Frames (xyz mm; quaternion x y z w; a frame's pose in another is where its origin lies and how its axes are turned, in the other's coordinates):
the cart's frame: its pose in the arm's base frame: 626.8 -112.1 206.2 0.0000 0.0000 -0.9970 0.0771
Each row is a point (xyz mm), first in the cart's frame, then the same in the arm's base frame.
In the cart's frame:
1: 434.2 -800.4 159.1
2: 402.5 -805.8 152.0
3: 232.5 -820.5 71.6
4: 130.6 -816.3 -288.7
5: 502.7 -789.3 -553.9
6: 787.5 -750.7 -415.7
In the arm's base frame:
1: 74.7 612.0 365.3
2: 105.2 622.2 358.2
3: 270.9 662.9 277.8
4: 372.3 674.4 -82.5
5: 8.7 590.5 -347.7
6: -266.8 508.6 -209.5

